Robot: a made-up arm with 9 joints. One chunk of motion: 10 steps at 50 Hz.
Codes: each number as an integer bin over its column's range. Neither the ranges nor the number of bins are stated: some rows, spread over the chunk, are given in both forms.
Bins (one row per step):
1: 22 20 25 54 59 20 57 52 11
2: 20 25 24 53 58 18 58 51 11
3: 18 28 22 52 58 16 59 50 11
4: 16 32 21 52 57 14 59 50 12
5: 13 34 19 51 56 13 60 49 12
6: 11 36 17 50 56 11 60 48 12
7: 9 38 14 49 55 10 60 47 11
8: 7 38 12 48 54 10 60 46 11
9: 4 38 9 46 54 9 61 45 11
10: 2 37 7 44 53 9 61 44 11
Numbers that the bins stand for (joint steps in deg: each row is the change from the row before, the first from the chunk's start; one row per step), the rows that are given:
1: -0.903 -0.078 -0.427 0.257 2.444 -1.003 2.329 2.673 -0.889
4: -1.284 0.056 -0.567 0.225 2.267 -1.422 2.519 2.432 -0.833
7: -1.729 0.122 -0.811 0.178 2.089 -1.702 2.614 2.070 -0.889
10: -2.173 0.111 -1.056 0.098 1.911 -1.771 2.710 1.708 -0.889
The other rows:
2: -1.030 -0.022 -0.462 0.241 2.356 -1.143 2.424 2.552 -0.889
3: -1.157 0.011 -0.532 0.225 2.356 -1.283 2.519 2.432 -0.889
5: -1.475 0.078 -0.637 0.210 2.178 -1.492 2.614 2.311 -0.833
6: -1.602 0.100 -0.706 0.194 2.178 -1.632 2.614 2.190 -0.833
8: -1.856 0.122 -0.881 0.162 2.000 -1.702 2.614 1.949 -0.889
9: -2.046 0.122 -0.986 0.130 2.000 -1.771 2.710 1.829 -0.889

